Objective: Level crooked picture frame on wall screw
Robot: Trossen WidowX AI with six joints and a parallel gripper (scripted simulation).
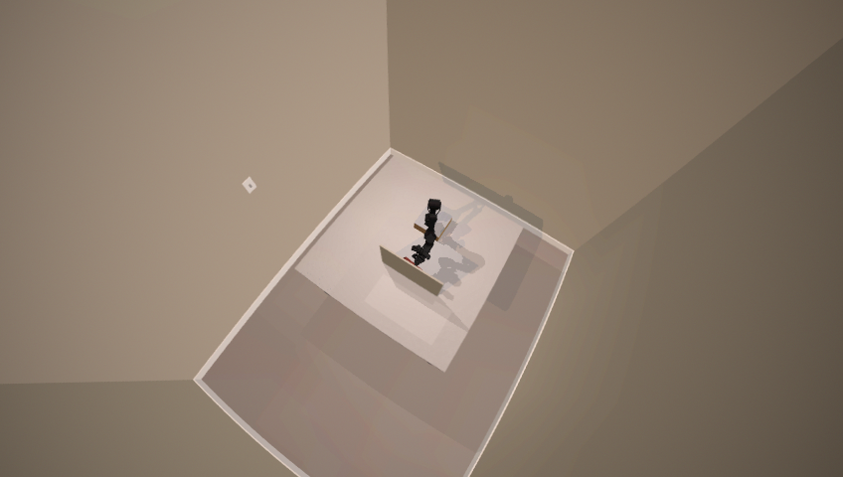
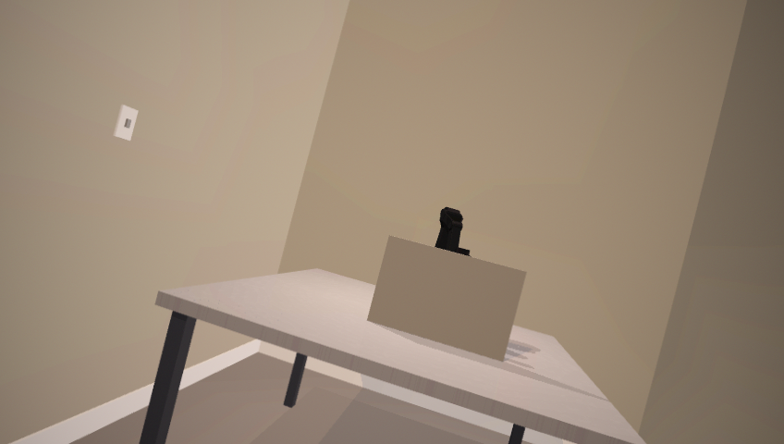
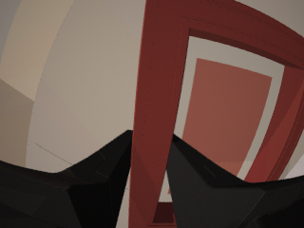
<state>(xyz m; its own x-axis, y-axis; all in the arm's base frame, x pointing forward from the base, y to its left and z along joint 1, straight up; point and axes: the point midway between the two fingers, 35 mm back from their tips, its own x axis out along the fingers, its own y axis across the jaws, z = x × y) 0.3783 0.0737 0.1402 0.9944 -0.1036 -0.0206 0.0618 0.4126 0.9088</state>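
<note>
Right now my gripper tip is 5 cm above the picture frame and 2 cm to the left of it. The rest, counted from my gripper tip: wall panel 6 cm below, 2 cm ahead, 1 cm to the right.
</note>
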